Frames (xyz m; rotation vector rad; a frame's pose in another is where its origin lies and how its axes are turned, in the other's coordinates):
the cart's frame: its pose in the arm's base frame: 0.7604 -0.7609 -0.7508 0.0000 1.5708 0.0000
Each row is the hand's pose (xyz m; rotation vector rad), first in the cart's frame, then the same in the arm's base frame.
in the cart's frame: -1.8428 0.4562 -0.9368 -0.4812 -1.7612 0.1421
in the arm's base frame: -0.1764 -0.3047 1.0920 -0.2097 -0.2190 0.3855
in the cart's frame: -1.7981 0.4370 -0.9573 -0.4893 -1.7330 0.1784
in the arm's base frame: -0.1969 -0.3239 1.0473 -0.1930 -0.1931 0.4145
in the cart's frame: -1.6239 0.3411 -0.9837 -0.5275 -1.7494 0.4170
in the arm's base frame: -0.2233 -0.4198 0.8731 -0.0683 -0.2301 0.5840
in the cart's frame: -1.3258 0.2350 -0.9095 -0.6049 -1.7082 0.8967
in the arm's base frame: -0.1491 -0.5259 0.5750 0.1801 -0.2722 0.9268
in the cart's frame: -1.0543 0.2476 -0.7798 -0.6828 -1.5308 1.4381
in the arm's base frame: -0.0194 -0.5133 0.3035 0.4710 -0.2610 1.3225
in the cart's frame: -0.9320 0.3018 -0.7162 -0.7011 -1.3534 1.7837
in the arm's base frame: 0.0442 -0.4591 0.1812 0.6834 -0.2322 1.5686
